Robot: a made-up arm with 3 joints. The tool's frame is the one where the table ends. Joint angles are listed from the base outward.
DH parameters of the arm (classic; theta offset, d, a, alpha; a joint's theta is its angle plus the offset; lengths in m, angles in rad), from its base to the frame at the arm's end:
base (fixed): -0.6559 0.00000 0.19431 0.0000
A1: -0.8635 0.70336 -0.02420 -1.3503
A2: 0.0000 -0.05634 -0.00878 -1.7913
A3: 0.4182 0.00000 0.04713 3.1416
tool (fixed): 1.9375 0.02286 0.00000 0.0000
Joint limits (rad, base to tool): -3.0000..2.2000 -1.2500..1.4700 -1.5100..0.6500
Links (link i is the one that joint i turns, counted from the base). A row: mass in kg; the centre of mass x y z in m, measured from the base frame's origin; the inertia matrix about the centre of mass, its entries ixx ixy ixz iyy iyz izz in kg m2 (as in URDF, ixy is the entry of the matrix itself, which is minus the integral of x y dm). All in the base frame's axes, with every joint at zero. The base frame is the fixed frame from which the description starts. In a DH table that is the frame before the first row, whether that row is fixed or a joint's. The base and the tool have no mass.
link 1: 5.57; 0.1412 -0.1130 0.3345; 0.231 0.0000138 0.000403 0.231 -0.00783 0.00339
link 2: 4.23; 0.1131 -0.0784 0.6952; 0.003 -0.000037 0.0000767 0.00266 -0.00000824 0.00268
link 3: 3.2; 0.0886 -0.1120 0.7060; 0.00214 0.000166 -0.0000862 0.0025 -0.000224 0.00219
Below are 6 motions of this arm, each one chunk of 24 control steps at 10 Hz.
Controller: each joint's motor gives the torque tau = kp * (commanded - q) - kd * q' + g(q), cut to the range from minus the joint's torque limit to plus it. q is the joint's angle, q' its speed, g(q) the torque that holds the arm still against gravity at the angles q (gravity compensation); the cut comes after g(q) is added. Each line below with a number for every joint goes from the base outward.
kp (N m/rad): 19 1.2 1.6
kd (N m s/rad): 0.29 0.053 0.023
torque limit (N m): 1.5 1.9 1
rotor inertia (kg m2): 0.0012 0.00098 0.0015
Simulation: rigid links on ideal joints. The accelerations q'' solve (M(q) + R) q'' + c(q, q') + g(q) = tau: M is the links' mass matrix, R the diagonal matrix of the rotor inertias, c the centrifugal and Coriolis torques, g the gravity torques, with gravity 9.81 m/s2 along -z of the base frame. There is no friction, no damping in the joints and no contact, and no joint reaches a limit. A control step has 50 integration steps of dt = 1/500 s. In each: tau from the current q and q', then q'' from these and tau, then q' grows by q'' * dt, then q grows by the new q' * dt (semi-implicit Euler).
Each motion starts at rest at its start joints. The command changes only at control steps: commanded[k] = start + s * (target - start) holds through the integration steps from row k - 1 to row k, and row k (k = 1, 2, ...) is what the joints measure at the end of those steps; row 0 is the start. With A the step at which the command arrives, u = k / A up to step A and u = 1 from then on. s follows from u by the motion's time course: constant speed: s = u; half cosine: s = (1 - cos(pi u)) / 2; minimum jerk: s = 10 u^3 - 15 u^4 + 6 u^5; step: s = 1 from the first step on.
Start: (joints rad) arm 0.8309 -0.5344 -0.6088
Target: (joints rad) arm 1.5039 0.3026 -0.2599
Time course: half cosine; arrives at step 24
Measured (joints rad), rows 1 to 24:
1: 0.8348 -0.5335 -0.6071
2: 0.8456 -0.5267 -0.6012
3: 0.8616 -0.5091 -0.5919
4: 0.8829 -0.4823 -0.5811
5: 0.9091 -0.4496 -0.5680
6: 0.9396 -0.4125 -0.5517
7: 0.9740 -0.3714 -0.5332
8: 1.0118 -0.3256 -0.5136
9: 1.0522 -0.2756 -0.4928
10: 1.0946 -0.2224 -0.4707
11: 1.1383 -0.1676 -0.4480
12: 1.1824 -0.1123 -0.4253
13: 1.2263 -0.0570 -0.4027
14: 1.2692 -0.0027 -0.3806
15: 1.3104 0.0498 -0.3594
16: 1.3491 0.0996 -0.3397
17: 1.3847 0.1456 -0.3215
18: 1.4165 0.1870 -0.3051
19: 1.4441 0.2233 -0.2910
20: 1.4670 0.2538 -0.2794
21: 1.4847 0.2780 -0.2703
22: 1.4970 0.2954 -0.2640
23: 1.5037 0.3058 -0.2607
24: 1.5046 0.3089 -0.2602

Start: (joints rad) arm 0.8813 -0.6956 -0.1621
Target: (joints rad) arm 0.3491 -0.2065 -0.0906
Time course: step
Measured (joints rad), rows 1 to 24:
1: 0.6361 -0.3535 -0.1125
2: 0.1493 0.0380 -0.0344
3: 0.0858 -0.1333 0.0560
4: 0.3825 -0.4431 -0.0088
5: 0.4511 -0.3130 -0.1918
6: 0.2930 -0.0622 -0.1695
7: 0.3697 -0.1237 0.0207
8: 0.3498 -0.2191 -0.0947
9: 0.3386 -0.2610 -0.1556
10: 0.3577 -0.2328 -0.0627
11: 0.3433 -0.1897 -0.0602
12: 0.3509 -0.1930 -0.1120
13: 0.3524 -0.1996 -0.1101
14: 0.3465 -0.2050 -0.0752
15: 0.3485 -0.2153 -0.0779
16: 0.3495 -0.2140 -0.1017
17: 0.3496 -0.2039 -0.0967
18: 0.3491 -0.1999 -0.0832
19: 0.3488 -0.2053 -0.0886
20: 0.3493 -0.2096 -0.0954
21: 0.3491 -0.2081 -0.0907
22: 0.3489 -0.2059 -0.0873
23: 0.3492 -0.2060 -0.0911
24: 0.3493 -0.2062 -0.0928

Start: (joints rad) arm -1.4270 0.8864 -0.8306
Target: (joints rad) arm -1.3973 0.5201 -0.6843
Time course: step
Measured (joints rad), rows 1 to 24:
1: -1.3770 0.6905 -0.6948
2: -1.4036 0.4493 -0.5829
3: -1.4074 0.3650 -0.6785
4: -1.3926 0.4592 -0.7408
5: -1.3975 0.5758 -0.6784
6: -1.3942 0.5845 -0.6533
7: -1.3978 0.5296 -0.6967
8: -1.3988 0.4917 -0.7019
9: -1.3974 0.4977 -0.6708
10: -1.3973 0.5205 -0.6737
11: -1.3968 0.5319 -0.6956
12: -1.3971 0.5286 -0.6905
13: -1.3974 0.5193 -0.6762
14: -1.3975 0.5141 -0.6811
15: -1.3974 0.5166 -0.6898
16: -1.3972 0.5217 -0.6855
17: -1.3972 0.5230 -0.6807
18: -1.3973 0.5208 -0.6843
19: -1.3974 0.5190 -0.6867
20: -1.3973 0.5192 -0.6838
21: -1.3973 0.5201 -0.6827
22: -1.3973 0.5205 -0.6849
23: -1.3973 0.5204 -0.6853
24: -1.3973 0.5202 -0.6838

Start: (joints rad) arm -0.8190 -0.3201 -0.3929
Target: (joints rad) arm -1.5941 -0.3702 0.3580
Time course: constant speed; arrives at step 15
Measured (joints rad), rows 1 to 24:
1: -0.8890 -0.2967 -0.3509
2: -0.9436 -0.3121 -0.2554
3: -0.9884 -0.3404 -0.2075
4: -1.0461 -0.3464 -0.1877
5: -1.0936 -0.3401 -0.1278
6: -1.1462 -0.3327 -0.0646
7: -1.1991 -0.3385 -0.0226
8: -1.2492 -0.3484 0.0219
9: -1.3017 -0.3520 0.0777
10: -1.3537 -0.3542 0.1312
11: -1.4049 -0.3573 0.1767
12: -1.4565 -0.3596 0.2249
13: -1.5083 -0.3623 0.2782
14: -1.5602 -0.3666 0.3290
15: -1.6118 -0.3711 0.3773
16: -1.5992 -0.4013 0.4068
17: -1.5887 -0.3974 0.3420
18: -1.5940 -0.3591 0.3251
19: -1.5923 -0.3442 0.3728
20: -1.5963 -0.3632 0.3695
21: -1.5942 -0.3839 0.3496
22: -1.5931 -0.3796 0.3549
23: -1.5951 -0.3674 0.3636
24: -1.5940 -0.3659 0.3591

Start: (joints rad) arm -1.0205 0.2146 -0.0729
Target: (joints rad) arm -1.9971 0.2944 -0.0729
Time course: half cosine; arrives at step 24
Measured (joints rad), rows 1 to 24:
1: -1.0262 0.2167 -0.0744
2: -1.0419 0.2203 -0.0754
3: -1.0652 0.2219 -0.0736
4: -1.0960 0.2223 -0.0727
5: -1.1341 0.2239 -0.0733
6: -1.1783 0.2272 -0.0730
7: -1.2283 0.2316 -0.0722
8: -1.2832 0.2358 -0.0720
9: -1.3418 0.2398 -0.0719
10: -1.4033 0.2441 -0.0715
11: -1.4667 0.2487 -0.0710
12: -1.5307 0.2536 -0.0710
13: -1.5944 0.2586 -0.0709
14: -1.6566 0.2634 -0.0708
15: -1.7163 0.2680 -0.0707
16: -1.7724 0.2723 -0.0708
17: -1.8240 0.2764 -0.0708
18: -1.8702 0.2802 -0.0709
19: -1.9103 0.2835 -0.0710
20: -1.9434 0.2863 -0.0712
21: -1.9692 0.2885 -0.0713
22: -1.9870 0.2902 -0.0714
23: -1.9967 0.2912 -0.0715
24: -1.9980 0.2915 -0.0716

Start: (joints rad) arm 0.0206 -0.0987 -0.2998
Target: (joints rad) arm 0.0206 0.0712 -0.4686
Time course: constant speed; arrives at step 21
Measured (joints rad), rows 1 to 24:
1: 0.0202 -0.0950 -0.3075
2: 0.0206 -0.0854 -0.3205
3: 0.0208 -0.0730 -0.3285
4: 0.0206 -0.0630 -0.3338
5: 0.0206 -0.0566 -0.3422
6: 0.0206 -0.0505 -0.3518
7: 0.0206 -0.0426 -0.3591
8: 0.0206 -0.0336 -0.3663
9: 0.0206 -0.0250 -0.3751
10: 0.0206 -0.0169 -0.3836
11: 0.0206 -0.0091 -0.3911
12: 0.0206 -0.0012 -0.3988
13: 0.0206 0.0068 -0.4073
14: 0.0206 0.0151 -0.4154
15: 0.0206 0.0233 -0.4232
16: 0.0206 0.0314 -0.4312
17: 0.0206 0.0394 -0.4394
18: 0.0206 0.0474 -0.4474
19: 0.0206 0.0555 -0.4554
20: 0.0206 0.0637 -0.4634
21: 0.0206 0.0718 -0.4716
22: 0.0209 0.0761 -0.4719
23: 0.0207 0.0745 -0.4667
24: 0.0204 0.0703 -0.4669

